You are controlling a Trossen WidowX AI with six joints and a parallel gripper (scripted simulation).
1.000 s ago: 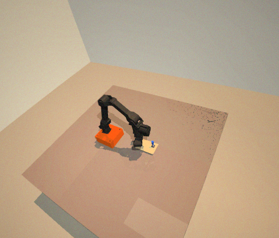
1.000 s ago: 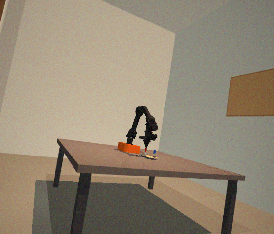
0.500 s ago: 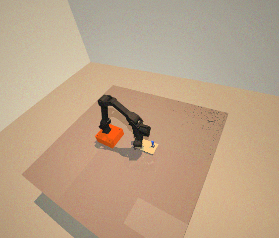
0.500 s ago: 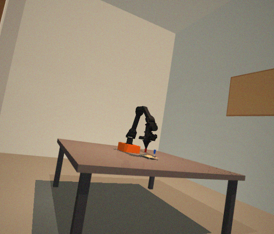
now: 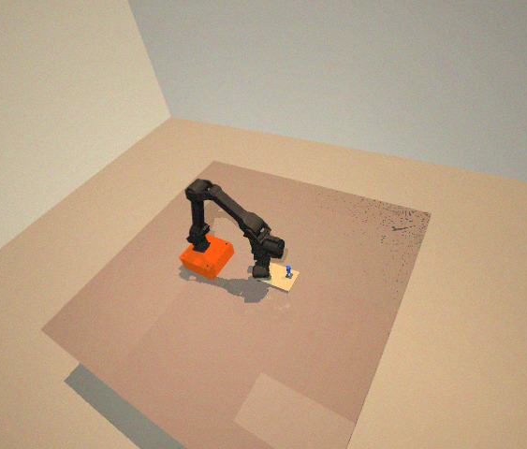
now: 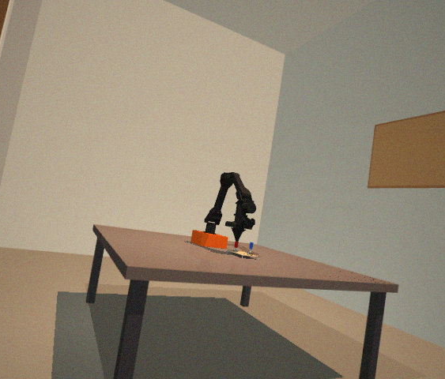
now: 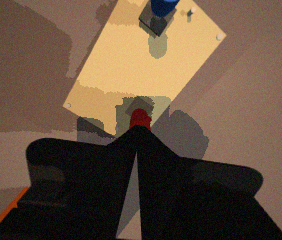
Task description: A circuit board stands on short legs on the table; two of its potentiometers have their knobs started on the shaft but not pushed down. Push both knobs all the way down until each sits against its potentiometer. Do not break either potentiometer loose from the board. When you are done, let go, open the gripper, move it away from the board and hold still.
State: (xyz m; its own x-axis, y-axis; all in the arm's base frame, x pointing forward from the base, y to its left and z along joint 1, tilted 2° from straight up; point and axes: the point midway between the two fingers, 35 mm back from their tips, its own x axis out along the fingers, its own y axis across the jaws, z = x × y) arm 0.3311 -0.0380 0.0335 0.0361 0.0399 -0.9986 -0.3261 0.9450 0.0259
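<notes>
Now: the blue knob 90 mm ahead of my gripper tip and 30 mm to the left of it. From my gripper tip the other things lie so: red knob 10 mm below.
</notes>
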